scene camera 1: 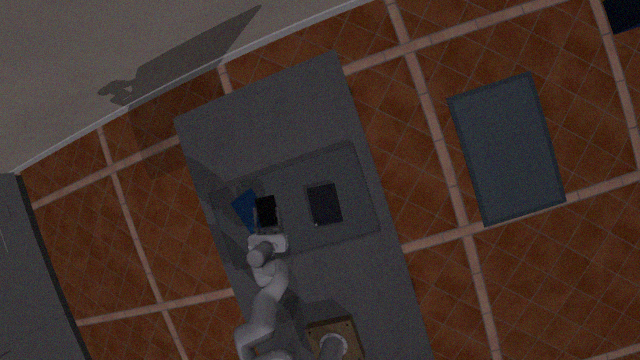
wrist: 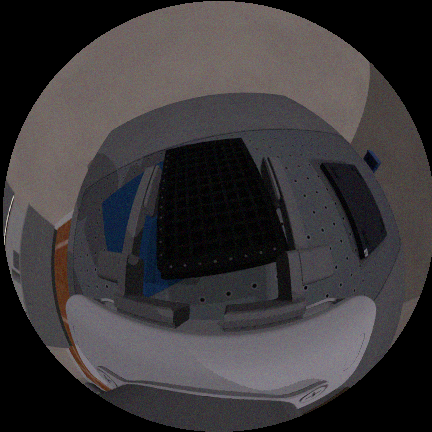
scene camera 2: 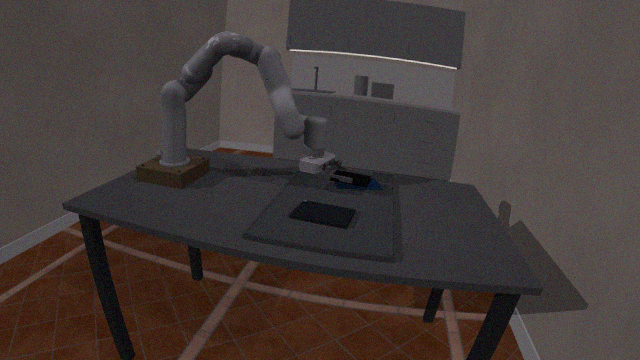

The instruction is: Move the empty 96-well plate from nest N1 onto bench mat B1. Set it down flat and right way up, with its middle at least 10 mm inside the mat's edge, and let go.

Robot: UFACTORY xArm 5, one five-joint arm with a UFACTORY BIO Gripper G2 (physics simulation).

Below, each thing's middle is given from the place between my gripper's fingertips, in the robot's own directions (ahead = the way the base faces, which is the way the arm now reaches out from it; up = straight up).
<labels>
Now: the blue bench mat B1 [wrist: 116,208] 10 cm to the left of my hand and 5 cm below it. Round my hand: dark nest N1 [scene camera 2: 320,213] (23 cm to the right, 8 cm behind, 5 cm below); black 96-well plate [wrist: 214,215] (2 cm behind, 1 cm to the left, 1 cm below).
</labels>
